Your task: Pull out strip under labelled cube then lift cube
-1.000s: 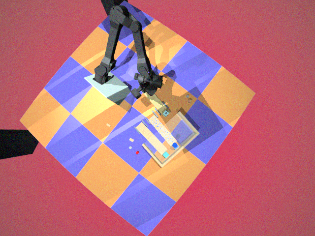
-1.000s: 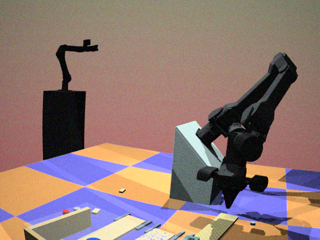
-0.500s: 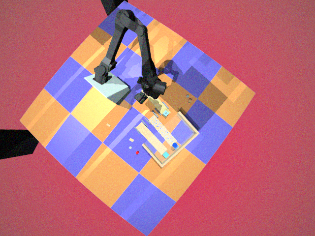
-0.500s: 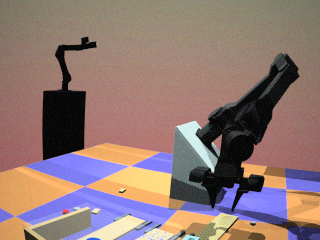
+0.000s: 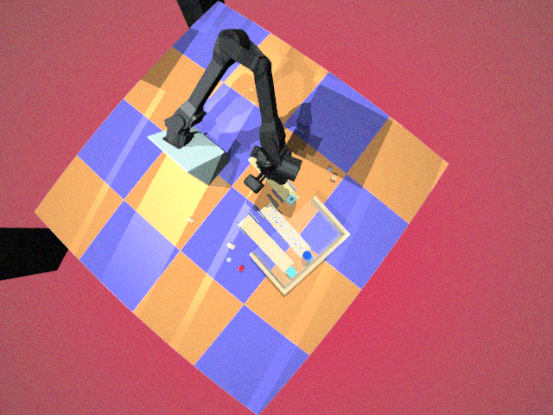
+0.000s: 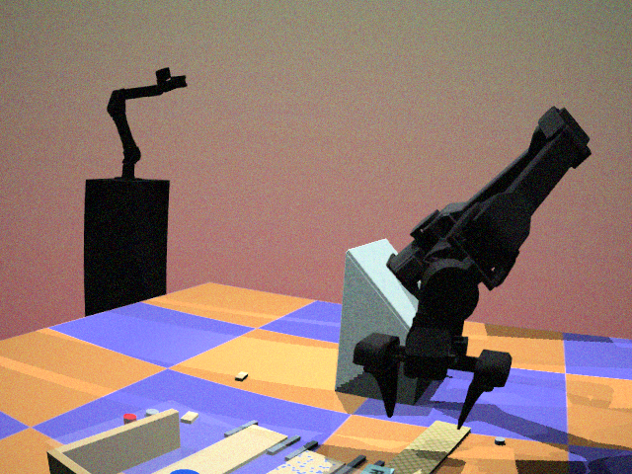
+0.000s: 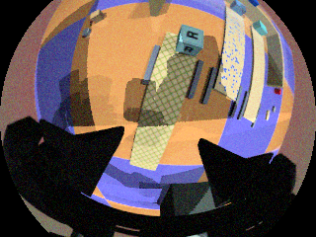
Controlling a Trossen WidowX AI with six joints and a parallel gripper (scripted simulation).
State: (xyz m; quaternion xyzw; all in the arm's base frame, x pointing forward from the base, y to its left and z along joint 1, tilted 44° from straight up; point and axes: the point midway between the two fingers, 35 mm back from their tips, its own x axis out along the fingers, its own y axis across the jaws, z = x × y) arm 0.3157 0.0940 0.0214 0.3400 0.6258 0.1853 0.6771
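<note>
My gripper tip is 50 mm above the strip and 20 mm short of it. From my gripper tip the other things lie so: blue cylinder (270 mm ahead, 190 mm to the right, 20 mm above); small red piece (360 mm to the right, 90 mm ahead, 40 mm below); labelled cube (120 mm ahead, 40 mm to the right, 30 mm below).
</note>
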